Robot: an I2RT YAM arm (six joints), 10 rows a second.
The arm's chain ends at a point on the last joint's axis. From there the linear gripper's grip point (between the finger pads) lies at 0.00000 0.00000 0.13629 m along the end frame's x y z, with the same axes.
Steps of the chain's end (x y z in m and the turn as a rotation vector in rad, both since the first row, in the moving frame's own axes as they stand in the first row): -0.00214 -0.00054 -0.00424 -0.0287 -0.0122 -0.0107; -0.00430 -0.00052 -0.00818 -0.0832 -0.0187 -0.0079; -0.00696 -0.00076 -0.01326 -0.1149 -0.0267 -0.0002; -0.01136 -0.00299 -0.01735 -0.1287 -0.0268 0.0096
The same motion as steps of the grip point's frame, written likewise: -0.00378 0.00338 -0.00431 -0.0287 -0.0122 -0.0107; -0.00680 0.01082 -0.00868 -0.0832 -0.0187 -0.0079; -0.01059 0.01486 -0.01421 -0.1149 -0.0267 -0.0002; -0.01509 0.01448 -0.01853 -0.1287 -0.0268 0.0096
